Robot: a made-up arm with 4 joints.
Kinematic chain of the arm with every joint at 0, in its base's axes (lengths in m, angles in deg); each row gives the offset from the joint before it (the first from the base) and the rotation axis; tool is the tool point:
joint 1: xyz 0 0 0.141 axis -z
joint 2: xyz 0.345 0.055 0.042 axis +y
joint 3: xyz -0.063 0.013 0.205 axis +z
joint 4: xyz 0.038 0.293 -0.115 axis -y
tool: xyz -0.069 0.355 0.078
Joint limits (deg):
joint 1: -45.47..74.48
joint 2: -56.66..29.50
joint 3: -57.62..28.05
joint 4: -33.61..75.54
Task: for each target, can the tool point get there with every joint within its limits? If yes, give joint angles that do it. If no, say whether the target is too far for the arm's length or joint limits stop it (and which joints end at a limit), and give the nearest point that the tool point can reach.
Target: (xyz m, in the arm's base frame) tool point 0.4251 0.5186 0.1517
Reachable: yes | joints 37.92 -25.25 16.70 36.45
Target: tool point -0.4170 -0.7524 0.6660
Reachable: no: joint limits stop it (at a limit: joint 1, joint 3, joint 4) | nearest point 0.5422 -0.4763 0.6490 | short by 0.998 m
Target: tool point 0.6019 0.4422 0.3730
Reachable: yes | joints 35.76 13.75 4.64 8.33
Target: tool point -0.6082 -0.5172 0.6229
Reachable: no: joint limits stop it (at a limit: joint 1, joint 3) | nearest point -0.4798 0.3820 0.3409 | short by 0.951 m
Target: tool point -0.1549 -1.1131 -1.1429
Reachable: no: too far | nearest point 0.6483 -0.6107 -0.0039 | short by 1.482 m
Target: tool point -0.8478 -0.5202 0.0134
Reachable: no: joint limits stop it (at a limit: joint 1, joint 3) | nearest point -0.4982 0.3637 0.1267 | short by 0.957 m
